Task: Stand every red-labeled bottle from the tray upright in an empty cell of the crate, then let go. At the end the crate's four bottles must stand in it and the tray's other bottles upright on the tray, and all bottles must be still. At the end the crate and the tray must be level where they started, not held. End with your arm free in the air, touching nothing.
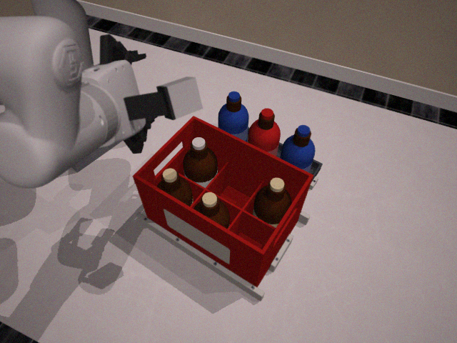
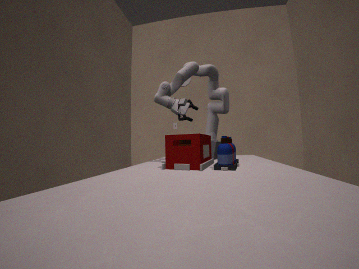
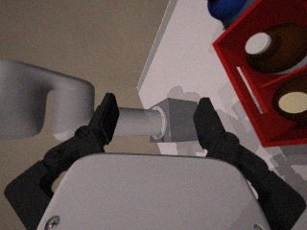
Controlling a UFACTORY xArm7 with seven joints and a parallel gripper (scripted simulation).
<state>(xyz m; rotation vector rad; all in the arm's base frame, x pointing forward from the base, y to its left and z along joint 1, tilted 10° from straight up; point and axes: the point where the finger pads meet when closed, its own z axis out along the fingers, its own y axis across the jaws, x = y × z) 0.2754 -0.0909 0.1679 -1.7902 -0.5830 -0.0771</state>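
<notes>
My hand is 24 cm above the red-labeled bottle, 21 cm to the right of it and 14 cm short of it. Also, from my hand: red crate (24 cm below, 14 cm ahead, 1 cm to the left); dark tray (31 cm below, 21 cm to the left, 14 cm ahead).
</notes>
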